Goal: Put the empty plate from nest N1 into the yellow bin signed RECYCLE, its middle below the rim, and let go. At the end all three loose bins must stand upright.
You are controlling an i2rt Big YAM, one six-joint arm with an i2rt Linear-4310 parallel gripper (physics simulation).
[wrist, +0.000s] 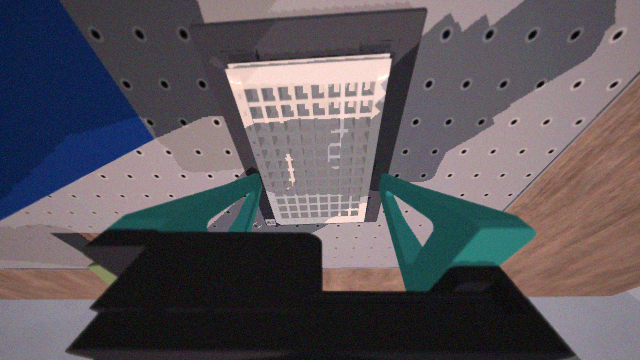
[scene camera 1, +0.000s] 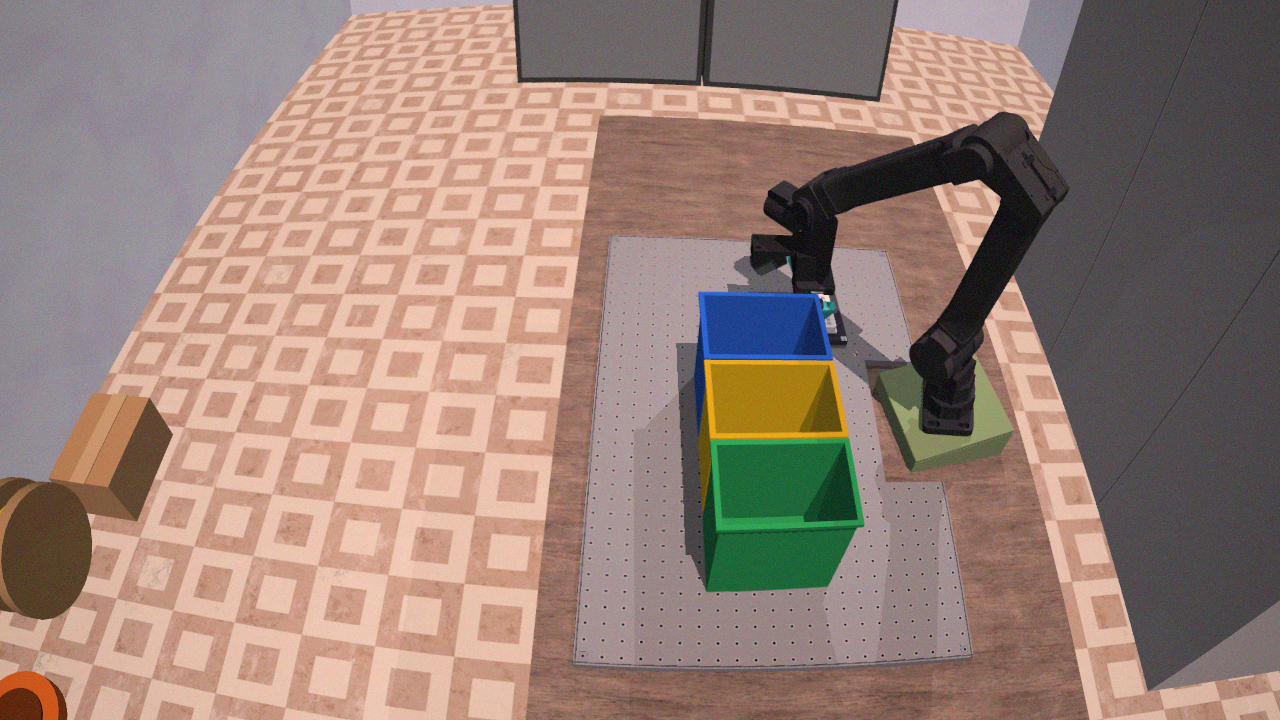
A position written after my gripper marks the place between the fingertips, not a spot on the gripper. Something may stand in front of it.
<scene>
I see my gripper (scene camera 1: 805, 310), a blue bin (scene camera 1: 733, 325), a yellow bin (scene camera 1: 744, 399), a green bin (scene camera 1: 779, 514), a white plate (wrist: 313, 124) and a dark nest (wrist: 314, 36).
The blue bin shows as well in the wrist view (wrist: 71, 118). My gripper shows as well in the wrist view (wrist: 320, 180). The wrist view does not show the yellow bin: it is out of frame. The wrist view misses the green bin: it is out of frame.
</scene>
